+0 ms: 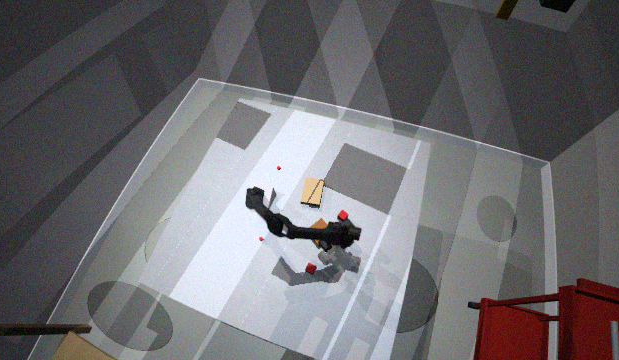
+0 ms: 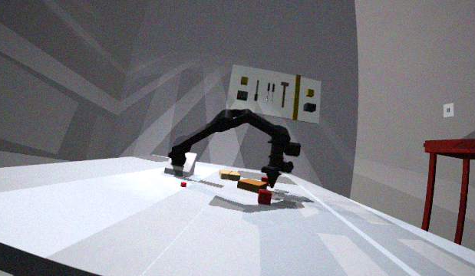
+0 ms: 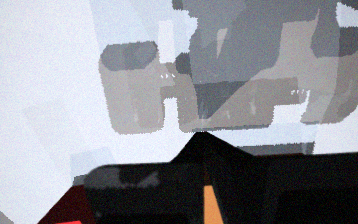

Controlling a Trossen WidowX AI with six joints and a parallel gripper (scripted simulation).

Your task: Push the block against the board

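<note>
Now: the orange square block 9 cm behind my gripper tip. From my gripper tip the other things lie so: tan board (22 cm behind, 20 cm to the left).
</note>
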